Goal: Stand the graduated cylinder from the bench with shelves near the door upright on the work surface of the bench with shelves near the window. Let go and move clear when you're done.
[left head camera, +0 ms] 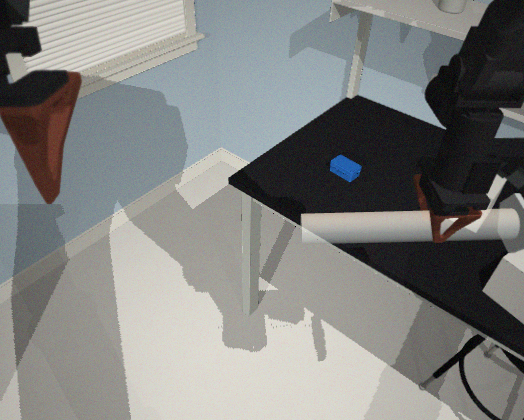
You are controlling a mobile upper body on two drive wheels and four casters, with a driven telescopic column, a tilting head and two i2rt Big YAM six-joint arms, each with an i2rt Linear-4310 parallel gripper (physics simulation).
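Places are measured from the left arm's base along level axes (x down, y ahead, z right), in centimetres.
Pixels of known places: right gripper, fingertip midpoint: (432, 230).
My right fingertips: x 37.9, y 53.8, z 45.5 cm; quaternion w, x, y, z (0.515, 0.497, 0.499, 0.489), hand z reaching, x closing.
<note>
For each thing: its middle in the pictures, then the offset to it from my right fingertips. "spot": a spot on its surface instead. Level surfaces: height alone.
- graduated cylinder, body centre: (408, 226) dx -0.8, dy +0.2, dz -3.8 cm
- black work surface, its level: dx +41.7 cm
- small blue block, body centre: (345, 168) dx +39.7, dy +66.4, dz +4.6 cm
- white box, surface spot: (510, 285) spot: dx +34.3, dy +14.8, dz +34.4 cm
- shelf, its level: dx -4.0 cm
- pale container, surface spot: (451, 5) spot: dx -6.3, dy +83.5, dz +31.6 cm
- black stool, body centre: (517, 375) dx +89.9, dy +18.3, dz +63.3 cm
- blinded window, surface spot: (110, 30) spot: dx +20.8, dy +132.0, dz -81.5 cm
The graduated cylinder (365, 227) is a long, pale tube lying horizontally in the air, crossing the front edge of the black bench in the view. My right gripper (434, 218) is shut on it, toward its right part, and holds it sideways above the bench. The bench with shelves near the window has a black work surface (295, 160) at the right of the view. My left gripper (37, 165) is at the upper left, well away from the bench; one finger shows, and it is open and empty.
A small blue block (345, 168) lies on the work surface. White blocks, one of them a white box (510, 285), show partly at the right edge. A shelf (410, 16) with a pale container (451, 5) is above. A black stool (462, 367) stands below. A blinded window (110, 30) is upper left.
</note>
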